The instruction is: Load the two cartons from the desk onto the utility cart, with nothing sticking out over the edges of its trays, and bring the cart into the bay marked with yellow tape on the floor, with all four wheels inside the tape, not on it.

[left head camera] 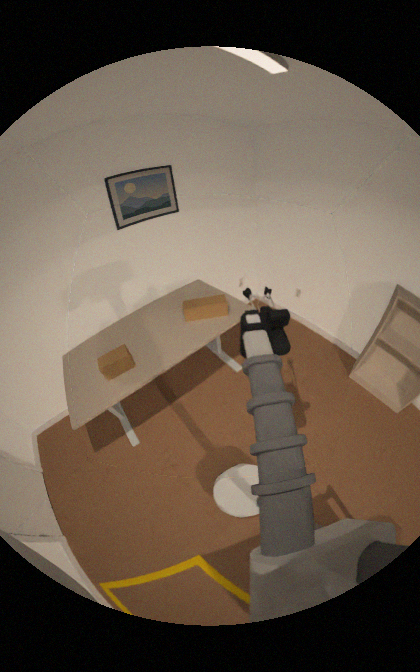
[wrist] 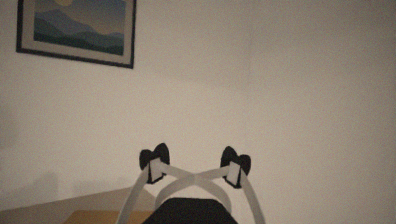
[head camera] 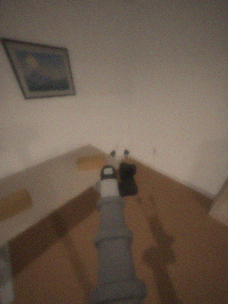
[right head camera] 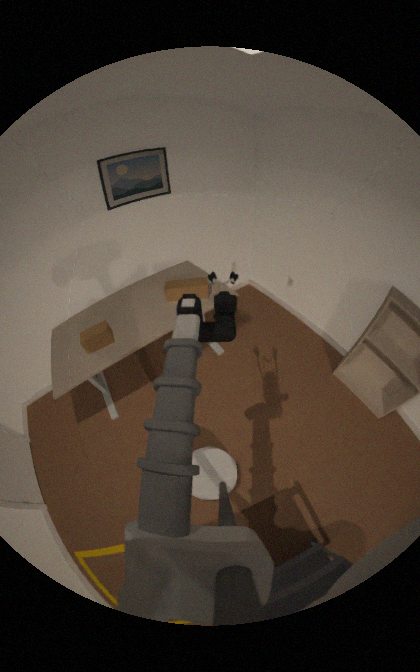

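One carton sits on the near left part of the desk. A longer carton lies near the desk's far right end. My gripper is open and empty, raised just right of the longer carton, whose top shows low in the wrist view. Part of the dark grey cart shows at the bottom right of the right head view. Yellow tape marks the floor at lower left.
My extended arm hides part of the floor. A white round disc is low beneath it. A shelf unit stands at the right. Walls meet behind the desk, with a framed picture.
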